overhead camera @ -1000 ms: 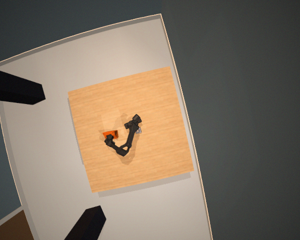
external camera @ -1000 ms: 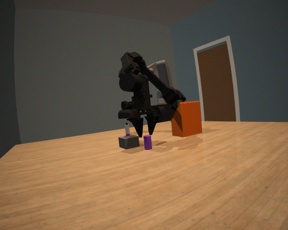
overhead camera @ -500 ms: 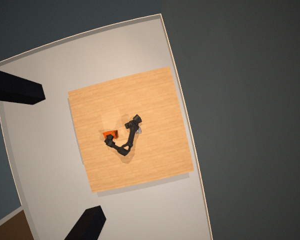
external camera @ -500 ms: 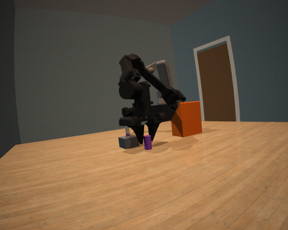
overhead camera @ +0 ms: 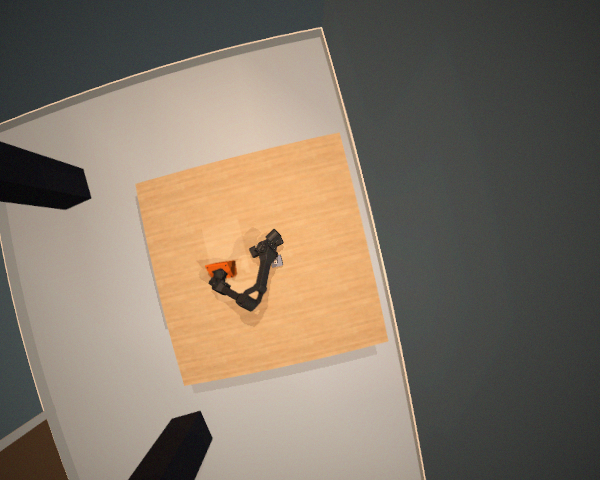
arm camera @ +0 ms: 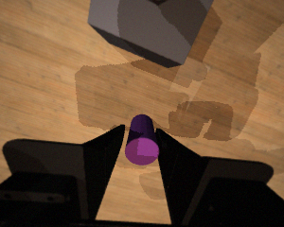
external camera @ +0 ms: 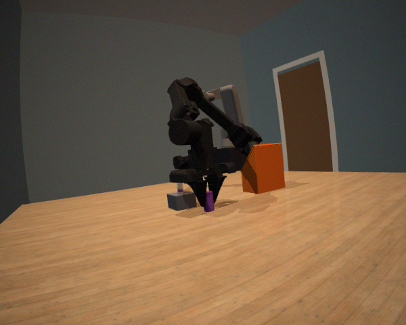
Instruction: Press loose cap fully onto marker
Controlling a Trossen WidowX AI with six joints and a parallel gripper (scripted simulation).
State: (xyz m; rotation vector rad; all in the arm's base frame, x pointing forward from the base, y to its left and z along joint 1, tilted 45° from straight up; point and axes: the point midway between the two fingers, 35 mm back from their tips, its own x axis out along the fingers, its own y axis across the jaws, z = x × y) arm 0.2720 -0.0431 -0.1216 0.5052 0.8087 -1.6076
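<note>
The dark grey holder block is 100 mm to the right of my gripper tip, 10 mm ahead of it and 10 mm above it. Also, from my gripper tip: purple cap (10 mm above).
</note>
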